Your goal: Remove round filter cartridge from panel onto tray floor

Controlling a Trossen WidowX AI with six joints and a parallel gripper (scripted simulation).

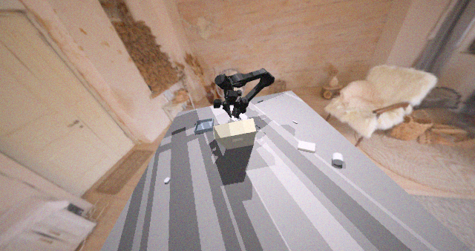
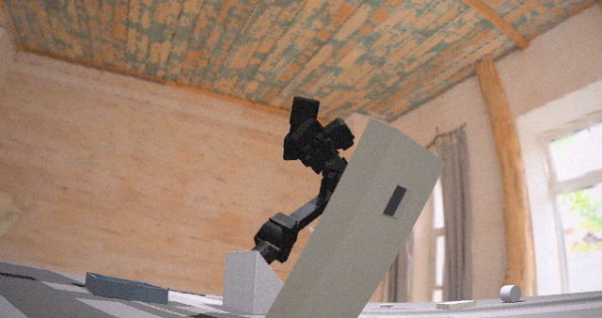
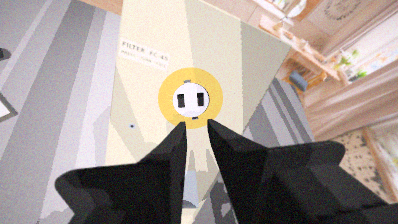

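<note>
Now: the round filter cartridge 6 cm ahead of my gripper tip, 4 cm below it and 1 cm to the left of it. The rest, counted from my gripper tip: beige service panel 12 cm below, 2 cm ahead; blue-grey tray 33 cm behind, 32 cm to the right, 27 cm below; white flat block 40 cm to the left, 27 cm below, 1 cm ahead.
</note>
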